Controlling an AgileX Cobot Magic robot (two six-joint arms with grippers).
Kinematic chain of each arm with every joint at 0, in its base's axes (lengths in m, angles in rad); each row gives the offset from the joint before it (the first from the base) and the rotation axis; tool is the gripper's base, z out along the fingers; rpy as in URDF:
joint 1: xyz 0 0 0.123 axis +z
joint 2: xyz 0 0 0 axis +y
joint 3: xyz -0.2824 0 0.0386 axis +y
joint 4: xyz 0.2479 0 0.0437 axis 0.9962 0 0.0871
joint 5: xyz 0 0 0 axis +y
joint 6: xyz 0.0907 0 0.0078 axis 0.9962 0 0.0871
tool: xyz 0 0 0 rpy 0 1.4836 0
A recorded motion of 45 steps. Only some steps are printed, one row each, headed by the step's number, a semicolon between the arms.
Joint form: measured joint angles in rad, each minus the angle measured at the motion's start. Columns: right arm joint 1, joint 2, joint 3, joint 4, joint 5, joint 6; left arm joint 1, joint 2, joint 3, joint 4, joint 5, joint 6.
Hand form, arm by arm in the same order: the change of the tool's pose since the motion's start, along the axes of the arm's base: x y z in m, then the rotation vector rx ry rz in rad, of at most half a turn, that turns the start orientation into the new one. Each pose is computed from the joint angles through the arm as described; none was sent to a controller.
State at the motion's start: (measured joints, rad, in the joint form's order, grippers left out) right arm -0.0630 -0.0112 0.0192 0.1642 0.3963 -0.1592; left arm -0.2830 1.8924 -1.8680 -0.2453 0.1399 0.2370
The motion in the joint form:
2: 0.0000 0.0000 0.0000 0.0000 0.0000 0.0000; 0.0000 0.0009 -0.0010 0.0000 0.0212 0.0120
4: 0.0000 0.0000 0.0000 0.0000 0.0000 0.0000; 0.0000 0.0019 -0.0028 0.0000 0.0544 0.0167
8: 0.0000 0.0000 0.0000 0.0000 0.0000 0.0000; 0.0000 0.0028 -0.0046 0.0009 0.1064 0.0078
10: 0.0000 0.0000 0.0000 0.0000 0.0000 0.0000; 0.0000 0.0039 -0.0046 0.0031 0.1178 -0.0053
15: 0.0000 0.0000 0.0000 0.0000 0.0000 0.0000; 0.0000 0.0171 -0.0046 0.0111 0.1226 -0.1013
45: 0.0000 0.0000 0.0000 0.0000 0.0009 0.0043; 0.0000 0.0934 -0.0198 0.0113 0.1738 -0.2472
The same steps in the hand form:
2: 0.0000 0.0000 0.0000 0.0000 0.0000 0.0000; -0.0001 -0.0005 -0.0019 0.0174 0.0158 -0.0061
4: 0.0000 0.0000 0.0000 0.0000 0.0000 0.0000; -0.0004 -0.0011 -0.0047 0.0310 0.0443 -0.0148
8: 0.0000 0.0000 0.0000 0.0000 0.0000 0.0000; -0.0012 -0.0020 -0.0091 0.0381 0.0942 -0.0266
10: 0.0000 0.0000 0.0000 0.0000 0.0000 0.0000; -0.0012 -0.0022 -0.0106 0.0314 0.1094 -0.0275
15: 0.0000 0.0000 0.0000 0.0000 0.0000 0.0000; 0.0022 -0.0031 -0.0172 -0.0460 0.1553 -0.0144
45: 0.0000 0.0000 -0.0001 0.0041 0.0009 -0.0012; 0.0191 -0.0091 -0.0529 -0.1503 0.3087 0.0070

